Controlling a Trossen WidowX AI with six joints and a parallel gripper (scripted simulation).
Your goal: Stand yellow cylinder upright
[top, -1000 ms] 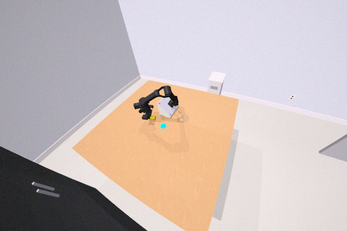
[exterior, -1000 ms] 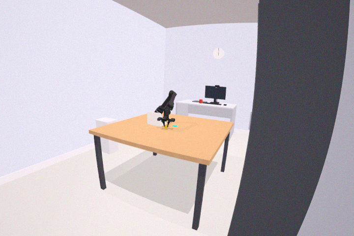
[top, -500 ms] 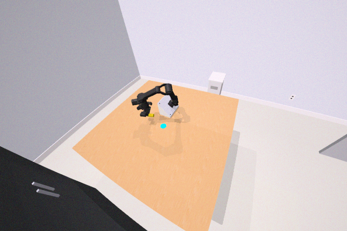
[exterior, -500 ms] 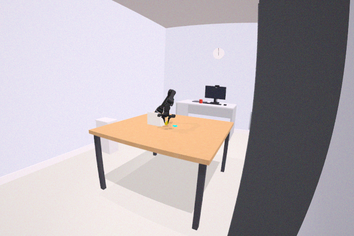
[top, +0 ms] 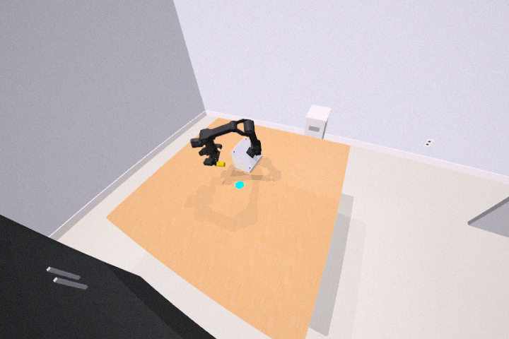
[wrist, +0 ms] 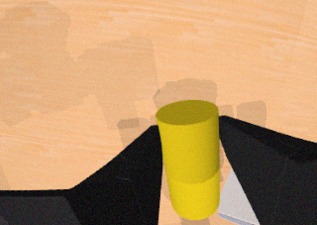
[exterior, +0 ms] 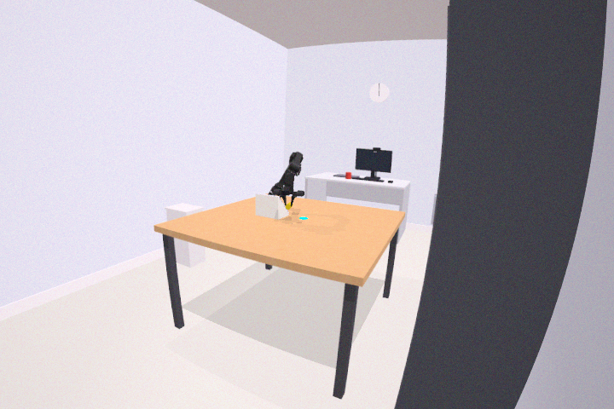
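The cyan circle lies 17 cm to the left of my gripper tip, 11 cm below it and 3 cm ahead of it. The rest, counted from my gripper tip: yellow tall cylinder 2 cm to the left, 1 cm behind.
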